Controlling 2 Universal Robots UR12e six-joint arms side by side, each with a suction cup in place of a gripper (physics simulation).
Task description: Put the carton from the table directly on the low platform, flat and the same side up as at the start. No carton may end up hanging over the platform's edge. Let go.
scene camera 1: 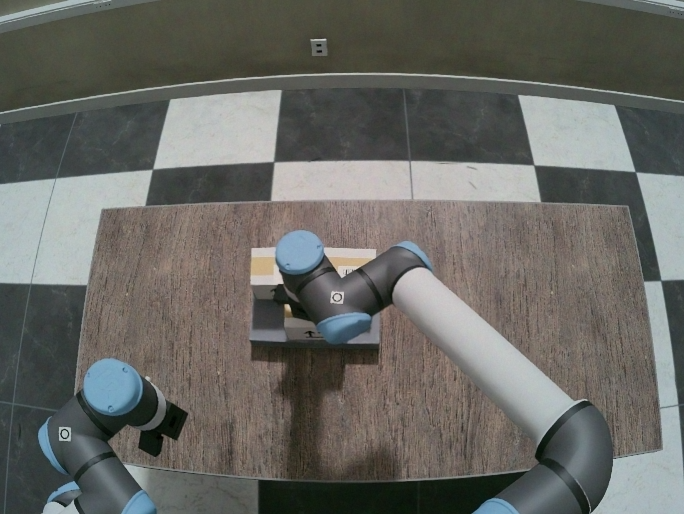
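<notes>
The low grey platform point(267, 321) stands on the table left of the picture's middle. A white carton point(295, 331) with an arrow mark on its front side is at the platform's front part, looking flat; the right arm covers much of it. The right gripper is over this carton, its suction cup hidden behind the wrist, so I cannot tell whether it holds the carton or whether they touch. The left gripper point(164, 430) is at the table's front left, away from the platform, with no carton at it; its suction cup is not clearly visible.
Another white carton point(262, 266) with a tan band lies along the platform's back part, partly covered by the right wrist. The right arm point(475, 353) reaches across the wooden table point(497, 248) from the front right. The left arm point(107, 469) stands at the front left corner.
</notes>
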